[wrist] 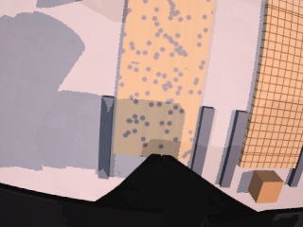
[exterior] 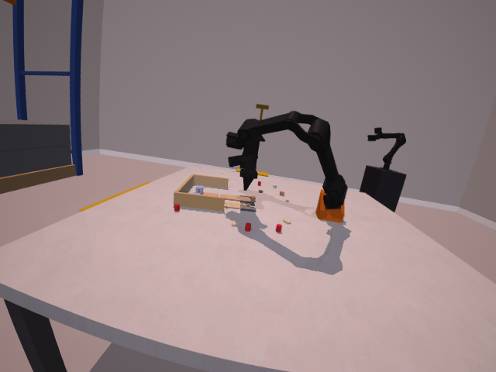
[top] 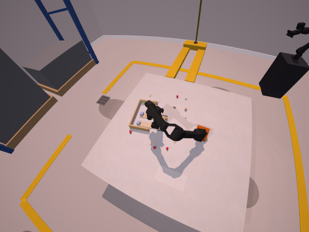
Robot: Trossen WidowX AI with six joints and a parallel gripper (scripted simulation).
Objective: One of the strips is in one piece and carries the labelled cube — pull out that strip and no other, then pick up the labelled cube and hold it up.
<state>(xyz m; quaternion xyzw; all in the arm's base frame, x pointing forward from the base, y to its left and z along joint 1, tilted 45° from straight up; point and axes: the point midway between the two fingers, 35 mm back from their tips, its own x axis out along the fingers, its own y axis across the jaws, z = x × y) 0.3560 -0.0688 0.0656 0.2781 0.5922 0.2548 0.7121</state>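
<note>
Now: gripper tip 90 mm short of the speckled strip and 70 mm above it.
</note>
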